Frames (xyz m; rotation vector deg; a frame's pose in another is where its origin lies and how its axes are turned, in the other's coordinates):
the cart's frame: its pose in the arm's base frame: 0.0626 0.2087 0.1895 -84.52 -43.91 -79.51
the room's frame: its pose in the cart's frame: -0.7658 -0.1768 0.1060 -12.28 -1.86 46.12
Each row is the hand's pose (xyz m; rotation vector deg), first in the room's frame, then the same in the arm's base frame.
Working: the room's frame: its pose in the arm's base frame: -0.1821 0.4890 -0.5109 -97.68 0.12 -47.80

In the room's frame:
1: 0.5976 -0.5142 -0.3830 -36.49 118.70 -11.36
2: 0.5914 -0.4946 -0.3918 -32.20 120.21 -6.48
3: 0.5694 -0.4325 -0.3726 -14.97 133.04 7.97
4: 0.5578 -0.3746 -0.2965 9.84 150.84 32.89
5: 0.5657 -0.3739 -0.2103 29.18 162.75 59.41
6: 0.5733 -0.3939 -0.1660 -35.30 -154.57 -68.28
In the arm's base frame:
1: -0.1506 0.0792 0.2633 -32.88 91.57 -144.38
2: -0.1517 0.0680 0.2440 -28.58 93.23 -139.36
3: -0.1323 0.0735 0.1784 -2.93 99.13 -125.99
4: -0.0771 0.1245 0.1180 33.82 106.86 -101.93
5: -0.0259 0.1942 0.1158 62.03 112.60 -76.33
6: -0.0054 0.2351 0.1339 75.66 114.66 -62.29

